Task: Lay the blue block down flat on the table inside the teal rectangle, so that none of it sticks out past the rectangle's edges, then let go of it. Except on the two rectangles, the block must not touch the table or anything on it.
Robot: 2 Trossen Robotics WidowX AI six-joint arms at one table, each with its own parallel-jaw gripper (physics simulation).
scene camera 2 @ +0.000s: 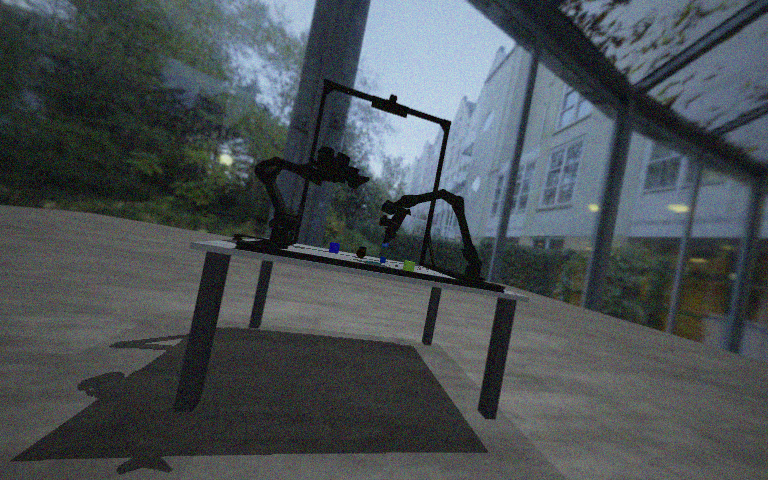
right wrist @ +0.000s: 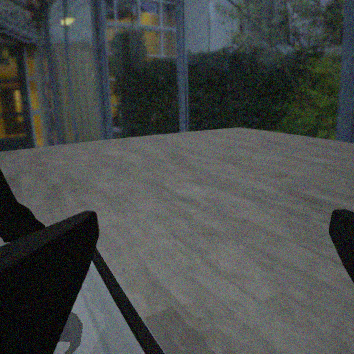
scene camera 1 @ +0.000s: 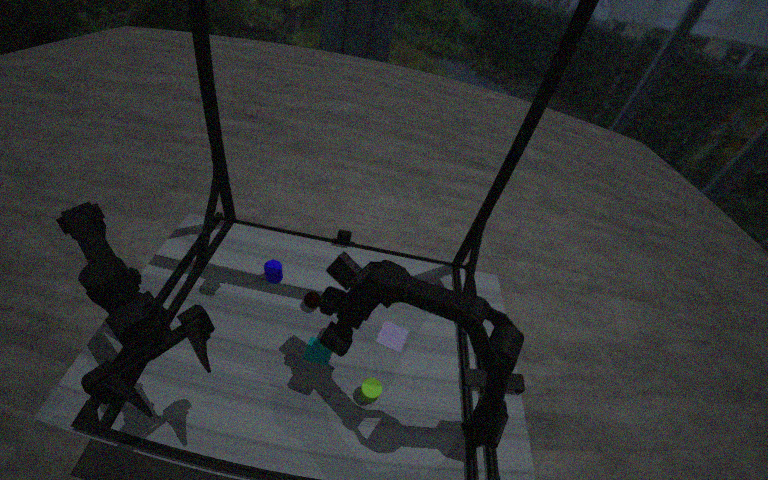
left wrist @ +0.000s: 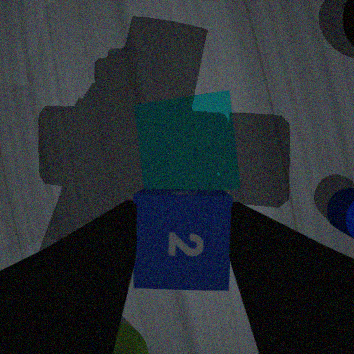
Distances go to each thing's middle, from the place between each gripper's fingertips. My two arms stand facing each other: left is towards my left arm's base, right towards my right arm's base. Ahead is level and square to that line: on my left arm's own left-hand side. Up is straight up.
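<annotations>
My right gripper is 34 cm above the teal rectangle [left wrist: 187, 142], 12 cm to the right of it and 27 cm past it.
Relative to my left hand, the teal rectangle is 10 cm below, 1 cm ahead and 3 cm to the right.
</annotations>
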